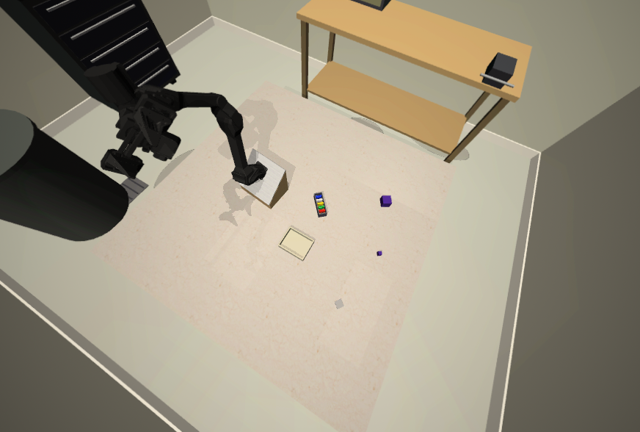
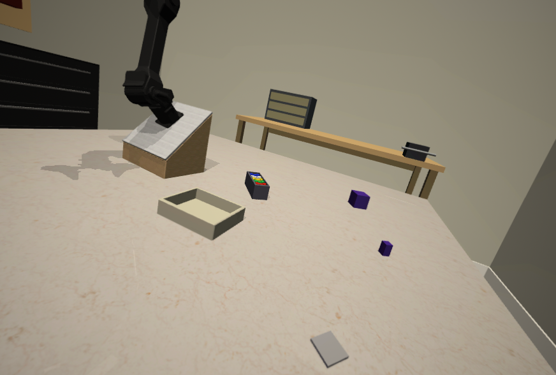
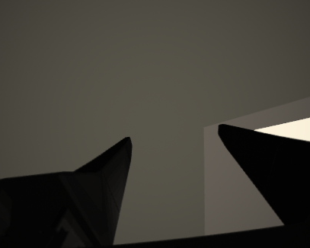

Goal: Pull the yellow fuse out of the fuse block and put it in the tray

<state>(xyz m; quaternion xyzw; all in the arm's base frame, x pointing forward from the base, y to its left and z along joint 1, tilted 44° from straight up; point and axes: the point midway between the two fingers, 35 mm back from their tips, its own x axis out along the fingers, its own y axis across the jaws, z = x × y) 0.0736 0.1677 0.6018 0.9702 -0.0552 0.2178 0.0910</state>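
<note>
My gripper tip is 670 mm above the yellow fuse, 400 mm to the right of it and 160 mm short of it. Also, from my gripper tip: grey flat plate 690 mm below, 490 mm ahead, 110 mm to the left; purple cube 670 mm below, 630 mm to the left, 400 mm ahead; beige tray 690 mm below, 190 mm to the left, 190 mm ahead.
</note>
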